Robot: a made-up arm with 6 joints.
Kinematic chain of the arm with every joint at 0, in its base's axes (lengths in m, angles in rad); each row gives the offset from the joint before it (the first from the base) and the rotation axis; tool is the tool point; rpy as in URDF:
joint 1: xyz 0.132 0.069 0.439 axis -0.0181 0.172 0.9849
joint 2: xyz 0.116 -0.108 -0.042 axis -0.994 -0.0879 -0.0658
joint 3: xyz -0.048 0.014 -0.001 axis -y
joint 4: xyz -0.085 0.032 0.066 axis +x
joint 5: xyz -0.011 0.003 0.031 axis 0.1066 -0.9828 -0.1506
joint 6: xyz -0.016 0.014 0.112 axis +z
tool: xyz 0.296 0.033 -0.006 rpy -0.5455 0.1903 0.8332
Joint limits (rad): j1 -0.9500..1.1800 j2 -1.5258..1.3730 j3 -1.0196..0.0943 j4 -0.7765..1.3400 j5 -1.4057..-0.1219 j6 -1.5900..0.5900
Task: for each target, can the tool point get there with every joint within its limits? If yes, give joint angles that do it. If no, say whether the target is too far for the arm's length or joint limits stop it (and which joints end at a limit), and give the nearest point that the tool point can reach.
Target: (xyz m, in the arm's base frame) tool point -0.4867 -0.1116 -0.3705
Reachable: no: too far | nearest point -0.1039 -0.1605 0.1623 | short by 0.658 m
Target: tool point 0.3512 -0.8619 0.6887
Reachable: no: too far | nearest point 0.2414 -0.3999 0.5201 | short by 0.504 m
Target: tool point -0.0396 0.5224 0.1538
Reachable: no: joint limits stop it (at a limit: joint 1, joint 4, joint 5, joint 6) | nearest point 0.0647 0.3640 0.2321 | short by 0.205 m
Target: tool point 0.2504 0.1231 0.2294
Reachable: yes | joints 0.7644 -0.1321 -0.8660 0.5559 -0.8311 -0.4959
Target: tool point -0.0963 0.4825 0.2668
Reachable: no: joint limits stop it (at a limit: joint 1, joint 4, joint 5, joint 6) | nearest point 0.0158 0.3531 0.3010 | short by 0.175 m
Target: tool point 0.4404 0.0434 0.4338
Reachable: yes | joints 0.4068 0.7665 -0.5119 -0.2833 -0.4906 -0.6304
